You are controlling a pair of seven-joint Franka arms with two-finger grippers.
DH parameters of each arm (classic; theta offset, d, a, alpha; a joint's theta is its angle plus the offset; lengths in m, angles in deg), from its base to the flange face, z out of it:
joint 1: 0 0.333 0 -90
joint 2: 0 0 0 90
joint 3: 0 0.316 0.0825 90
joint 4: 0 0 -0.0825 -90
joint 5: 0 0.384 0 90
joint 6: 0 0 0.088 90
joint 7: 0 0.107 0 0
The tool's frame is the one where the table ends.
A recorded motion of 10 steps. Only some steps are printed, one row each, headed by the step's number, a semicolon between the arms.
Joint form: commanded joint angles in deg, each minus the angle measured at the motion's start. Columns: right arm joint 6, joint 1, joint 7, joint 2, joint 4, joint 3, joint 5; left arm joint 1, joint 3, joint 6, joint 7, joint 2, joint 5, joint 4.
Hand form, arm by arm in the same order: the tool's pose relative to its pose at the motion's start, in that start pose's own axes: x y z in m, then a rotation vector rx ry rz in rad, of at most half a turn. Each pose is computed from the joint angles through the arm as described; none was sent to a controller.
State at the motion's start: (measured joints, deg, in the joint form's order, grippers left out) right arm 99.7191 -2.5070 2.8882 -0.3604 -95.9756 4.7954 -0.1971; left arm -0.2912 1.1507 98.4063 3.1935 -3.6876 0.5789 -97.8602
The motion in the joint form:
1: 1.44 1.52 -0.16 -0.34 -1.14 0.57 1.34; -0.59 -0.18 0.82 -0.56 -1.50 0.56 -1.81
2: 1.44 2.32 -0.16 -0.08 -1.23 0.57 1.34; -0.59 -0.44 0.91 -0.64 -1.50 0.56 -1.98
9: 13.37 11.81 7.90 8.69 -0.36 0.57 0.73; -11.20 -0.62 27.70 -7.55 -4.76 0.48 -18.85
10: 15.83 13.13 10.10 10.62 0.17 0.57 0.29; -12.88 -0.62 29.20 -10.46 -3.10 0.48 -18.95
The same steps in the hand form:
1: -0.0020 -0.0228 0.0038 0.0257 0.0096 -0.0349; -0.0068 0.0067 -0.0009 0.0088 0.0086 0.0052
2: -0.0020 -0.0307 0.0071 0.0267 0.0034 -0.0487; -0.0068 0.0093 0.0004 0.0088 0.0073 0.0084
9: 0.0306 -0.1330 0.0722 0.0578 0.0672 -0.0705; -0.0142 0.1131 0.0646 -0.0357 0.2385 0.0783
10: 0.0369 -0.1489 0.0847 0.0622 0.0846 -0.0565; -0.0103 0.1304 0.0784 -0.0466 0.2328 0.0571

